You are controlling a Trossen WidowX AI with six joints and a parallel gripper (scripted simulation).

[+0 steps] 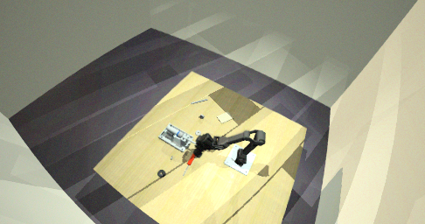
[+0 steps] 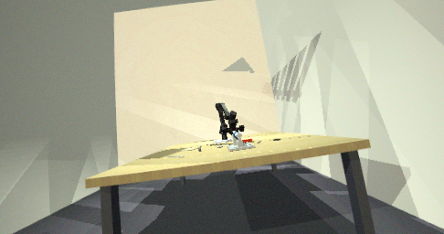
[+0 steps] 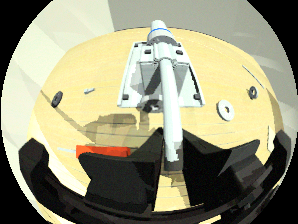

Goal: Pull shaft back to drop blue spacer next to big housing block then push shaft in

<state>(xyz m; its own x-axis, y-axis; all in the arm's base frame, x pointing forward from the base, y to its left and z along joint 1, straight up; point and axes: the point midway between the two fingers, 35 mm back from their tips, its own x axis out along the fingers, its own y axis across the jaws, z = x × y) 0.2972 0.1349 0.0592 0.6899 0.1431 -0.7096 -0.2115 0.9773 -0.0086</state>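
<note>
Now: gripper tip 6 cm short of the long pale shaft, 1 cm to the right of it and 2 cm below it. Round my gripper tip: thin bar: 29 cm ahead, 37 cm to the right, 5 cm below; blue spacer: 14 cm ahead, 3 cm to the left, 2 cm above; paper slip: 2 cm ahead, 39 cm to the right, 5 cm below.
</note>
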